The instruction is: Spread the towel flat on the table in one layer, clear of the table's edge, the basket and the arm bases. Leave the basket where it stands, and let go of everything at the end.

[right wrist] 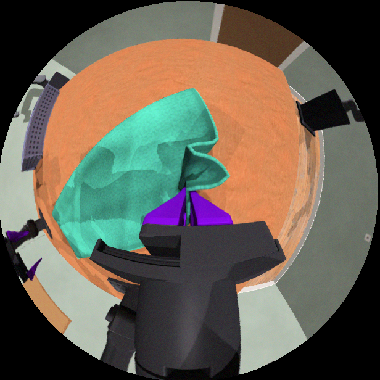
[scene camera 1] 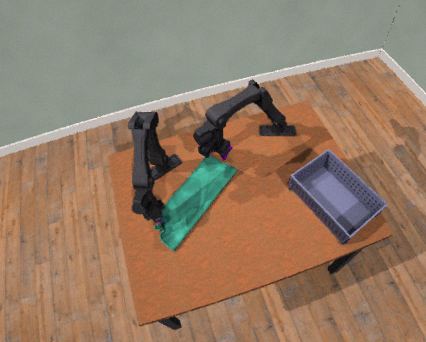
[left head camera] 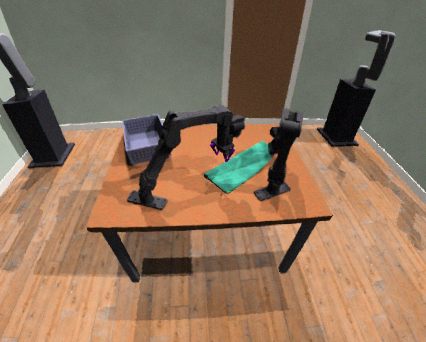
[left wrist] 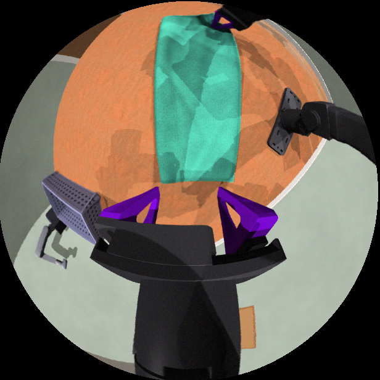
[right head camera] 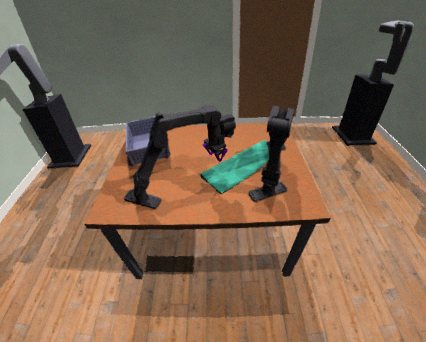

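The green towel lies as a long strip on the table, mostly flat. Its end at my right gripper is bunched, with a small fold sticking out in the right wrist view. My right gripper is shut on the towel's edge there. My left gripper is open and empty, above the table near the towel's other end, not touching it. The basket stands apart from the towel.
The right arm's base is close beside the towel. The left arm's base stands at the near left in the head views. The wooden table carries everything; two black pedestals stand on the floor beyond it.
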